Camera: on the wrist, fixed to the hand. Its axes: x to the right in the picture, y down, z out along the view.
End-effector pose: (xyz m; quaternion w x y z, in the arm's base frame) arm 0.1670 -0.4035 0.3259 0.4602 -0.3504 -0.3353 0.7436
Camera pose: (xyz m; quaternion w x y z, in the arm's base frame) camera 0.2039 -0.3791 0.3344 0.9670 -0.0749 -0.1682 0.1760
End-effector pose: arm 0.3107 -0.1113 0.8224 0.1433 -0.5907 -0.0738 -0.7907
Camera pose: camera 0.2707 -0.0907 0.8233 0.2784 0.1148 0.5994 0.7417
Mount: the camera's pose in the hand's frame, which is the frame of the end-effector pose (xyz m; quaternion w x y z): 0.0084 -0.0321 -0.0304 0.6585 0.2383 0.2409 -0.6719
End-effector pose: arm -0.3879 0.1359 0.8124 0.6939 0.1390 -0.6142 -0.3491
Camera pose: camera -0.3691 0.1002 0.7925 0.3372 0.7537 -0.2271 -0.5163
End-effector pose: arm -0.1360 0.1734 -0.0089 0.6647 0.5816 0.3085 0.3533
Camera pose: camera -0.1527 0.1949 -0.0448 0.4622 0.2490 0.8383 -0.1474
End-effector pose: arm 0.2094 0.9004 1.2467 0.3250 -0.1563 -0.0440 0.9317
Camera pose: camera 0.2319 0.9302 1.2216 0.8879 -0.2204 0.1663 0.3680
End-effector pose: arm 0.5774 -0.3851 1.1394 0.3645 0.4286 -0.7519 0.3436
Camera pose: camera 0.6108 -0.3759 1.1682 0.5499 0.7916 -0.0375 0.2638
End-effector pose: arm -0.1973 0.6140 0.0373 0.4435 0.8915 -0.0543 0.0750
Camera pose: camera -0.1864 0.6573 0.0318 0.1431 0.7112 0.6880 -0.0209
